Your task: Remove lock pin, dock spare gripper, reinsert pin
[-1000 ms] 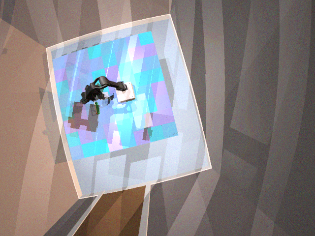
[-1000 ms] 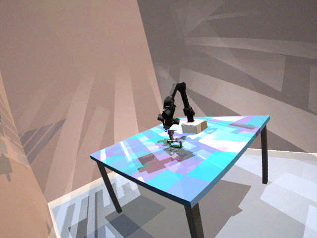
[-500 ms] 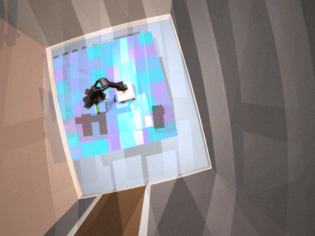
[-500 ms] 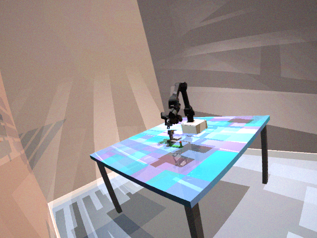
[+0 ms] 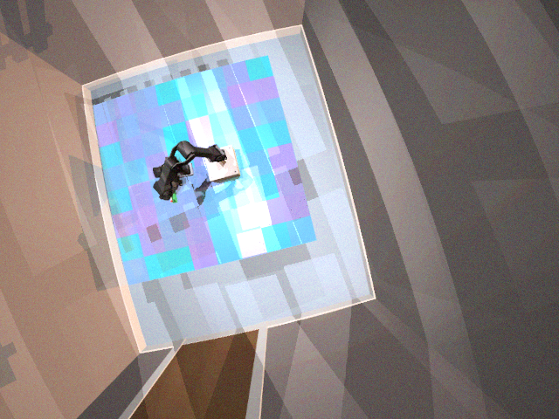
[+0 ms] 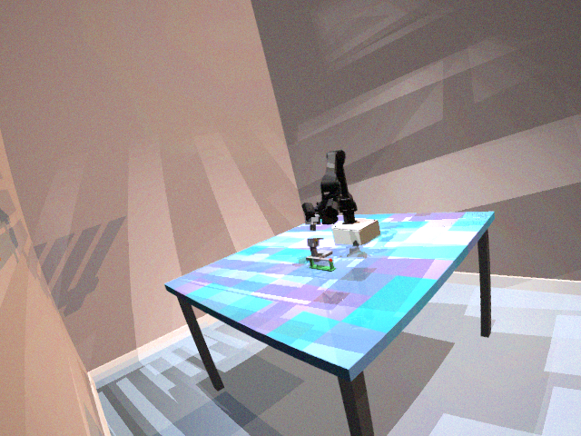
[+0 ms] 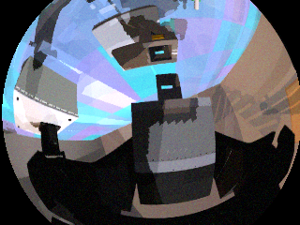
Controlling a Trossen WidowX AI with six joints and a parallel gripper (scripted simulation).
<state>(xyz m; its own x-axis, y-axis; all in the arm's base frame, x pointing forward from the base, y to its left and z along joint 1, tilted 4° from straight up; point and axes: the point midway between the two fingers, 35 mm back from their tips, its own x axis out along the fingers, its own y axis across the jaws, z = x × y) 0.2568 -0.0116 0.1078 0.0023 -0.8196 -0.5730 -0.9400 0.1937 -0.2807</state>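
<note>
Right now my gripper tip is 160 mm above the green mount, 130 mm short of it and 120 mm to the right of it. From my gripper tip the other things lie so: grey mount 130 mm below, 20 mm ahead, 10 mm to the left; then spare gripper 10 mm to the left.
</note>
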